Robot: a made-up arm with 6 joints.
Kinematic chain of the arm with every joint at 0, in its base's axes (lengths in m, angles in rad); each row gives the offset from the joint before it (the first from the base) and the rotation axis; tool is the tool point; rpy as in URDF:
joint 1: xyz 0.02 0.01 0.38 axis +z
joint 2: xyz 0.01 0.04 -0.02 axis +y
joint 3: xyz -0.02 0 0.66 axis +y
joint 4: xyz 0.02 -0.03 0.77 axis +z
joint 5: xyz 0 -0.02 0.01 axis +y
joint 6: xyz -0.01 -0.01 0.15 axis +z
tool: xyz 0.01 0.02 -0.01 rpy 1.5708 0 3.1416
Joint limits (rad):
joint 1: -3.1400..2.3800
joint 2: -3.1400..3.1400
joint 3: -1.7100..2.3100
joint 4: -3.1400..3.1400
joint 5: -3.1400..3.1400
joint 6: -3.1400..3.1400
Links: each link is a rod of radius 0.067 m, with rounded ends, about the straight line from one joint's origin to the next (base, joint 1, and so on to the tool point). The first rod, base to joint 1, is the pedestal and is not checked.
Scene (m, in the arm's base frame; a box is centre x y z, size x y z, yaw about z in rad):
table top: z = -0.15
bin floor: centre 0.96 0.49 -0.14 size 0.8 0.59 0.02 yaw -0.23
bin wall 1: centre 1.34 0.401 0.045 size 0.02 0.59 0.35 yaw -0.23
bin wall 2: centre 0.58 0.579 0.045 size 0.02 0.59 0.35 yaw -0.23
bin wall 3: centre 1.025 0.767 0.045 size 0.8 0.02 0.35 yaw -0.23
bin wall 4: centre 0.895 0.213 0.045 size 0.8 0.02 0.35 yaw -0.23
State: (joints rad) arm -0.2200 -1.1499 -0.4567 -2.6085 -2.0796 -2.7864
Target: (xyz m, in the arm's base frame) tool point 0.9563 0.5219 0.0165
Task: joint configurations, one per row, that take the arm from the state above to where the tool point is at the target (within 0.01 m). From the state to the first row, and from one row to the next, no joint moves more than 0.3 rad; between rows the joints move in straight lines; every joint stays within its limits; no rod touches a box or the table.
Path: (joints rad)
1: -0.1423 -0.8532 -0.2607 -2.6291 -2.0583 -2.7836
2: -0.0645 -0.5565 -0.0648 -2.6498 -2.0369 -2.7807
3: 0.0132 -0.2598 0.1312 -2.6704 -2.0156 -2.7779
4: 0.0909 0.0369 0.3272 -2.6910 -1.9943 -2.7751
5: 0.1687 0.3336 0.5231 -2.7117 -1.9729 -2.7723
6: 0.2464 0.6303 0.7191 -2.7323 -1.9516 -2.7694
7: 0.3242 0.9270 0.9151 -2.7529 -1.9303 -2.7666
8: 0.4019 1.2237 1.1110 -2.7735 -1.9089 -2.7638

